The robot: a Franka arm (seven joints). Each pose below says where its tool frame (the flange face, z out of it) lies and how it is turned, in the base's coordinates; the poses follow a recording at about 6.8 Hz.
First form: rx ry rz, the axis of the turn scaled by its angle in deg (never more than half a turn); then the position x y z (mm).
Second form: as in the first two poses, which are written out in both.
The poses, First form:
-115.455 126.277 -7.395 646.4 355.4 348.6
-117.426 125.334 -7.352 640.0 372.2 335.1
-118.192 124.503 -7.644 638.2 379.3 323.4
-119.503 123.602 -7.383 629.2 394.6 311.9
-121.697 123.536 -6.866 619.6 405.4 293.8
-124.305 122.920 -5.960 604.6 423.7 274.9
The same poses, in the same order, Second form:
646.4 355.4 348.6 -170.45 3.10 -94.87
640.0 372.2 335.1 -170.89 2.55 -93.53
638.2 379.3 323.4 -170.68 2.41 -92.78
629.2 394.6 311.9 -170.96 2.27 -91.75
619.6 405.4 293.8 -172.24 1.42 -90.76
604.6 423.7 274.9 -173.64 0.80 -89.31

